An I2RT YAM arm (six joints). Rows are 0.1 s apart.
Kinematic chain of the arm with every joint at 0, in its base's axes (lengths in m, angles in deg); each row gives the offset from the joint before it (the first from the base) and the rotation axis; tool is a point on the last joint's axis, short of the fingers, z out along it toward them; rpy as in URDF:
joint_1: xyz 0 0 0.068 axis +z
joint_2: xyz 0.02 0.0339 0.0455 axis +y
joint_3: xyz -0.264 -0.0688 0 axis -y
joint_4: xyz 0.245 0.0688 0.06 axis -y
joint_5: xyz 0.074 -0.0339 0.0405 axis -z
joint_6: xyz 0.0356 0 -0.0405 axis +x
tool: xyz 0 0 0 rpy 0 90 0
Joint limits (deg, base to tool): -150..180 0..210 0..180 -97..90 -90..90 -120..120
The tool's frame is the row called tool.
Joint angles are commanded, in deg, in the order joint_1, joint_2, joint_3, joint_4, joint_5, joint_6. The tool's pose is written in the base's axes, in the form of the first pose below.
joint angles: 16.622 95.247 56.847 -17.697 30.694 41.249
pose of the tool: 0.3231 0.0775 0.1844 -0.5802 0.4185 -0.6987 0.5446 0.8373 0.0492
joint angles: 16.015 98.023 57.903 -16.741 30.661 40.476
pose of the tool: 0.3319 0.0764 0.1753 -0.5923 0.4109 -0.6930 0.5458 0.8374 0.0300
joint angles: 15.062 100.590 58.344 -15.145 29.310 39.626
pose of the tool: 0.3394 0.0733 0.1642 -0.6086 0.4121 -0.6781 0.5405 0.8410 0.0261
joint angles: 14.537 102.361 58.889 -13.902 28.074 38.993
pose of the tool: 0.3453 0.0722 0.1576 -0.6184 0.4132 -0.6684 0.5317 0.8463 0.0312
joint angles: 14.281 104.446 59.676 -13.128 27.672 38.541
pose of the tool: 0.3511 0.0723 0.1498 -0.6292 0.4092 -0.6608 0.5277 0.8491 0.0234
